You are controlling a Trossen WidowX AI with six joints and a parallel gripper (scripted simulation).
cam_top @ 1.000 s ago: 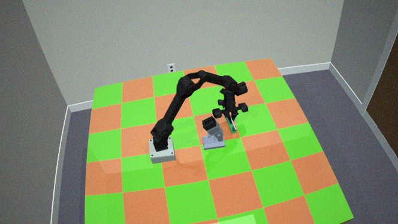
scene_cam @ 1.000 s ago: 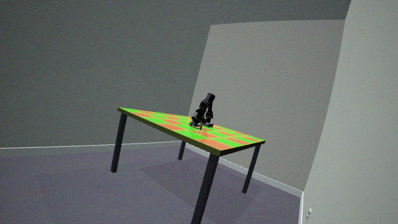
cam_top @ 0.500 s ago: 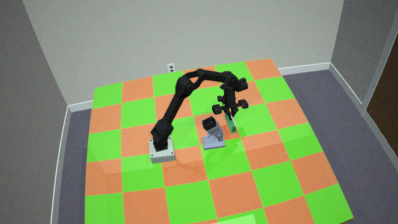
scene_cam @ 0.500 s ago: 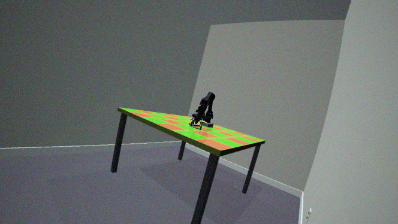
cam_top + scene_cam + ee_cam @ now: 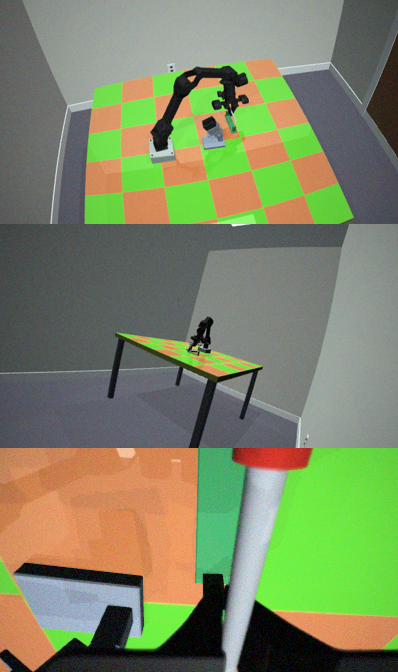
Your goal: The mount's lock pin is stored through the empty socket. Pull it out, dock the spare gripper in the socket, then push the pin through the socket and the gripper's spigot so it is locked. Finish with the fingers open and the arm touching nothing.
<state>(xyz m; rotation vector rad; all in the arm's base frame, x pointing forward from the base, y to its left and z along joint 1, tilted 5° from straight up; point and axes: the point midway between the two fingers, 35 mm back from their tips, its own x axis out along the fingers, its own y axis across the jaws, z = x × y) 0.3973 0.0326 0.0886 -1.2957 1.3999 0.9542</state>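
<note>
The dark green strip lies 1 cm to the left of my gripper tip and 5 cm below it. The rest, counted from my gripper tip: grey mount: 12 cm behind, 7 cm to the right, 2 cm below; then spare gripper: 13 cm behind, 7 cm to the right, 5 cm above.
</note>
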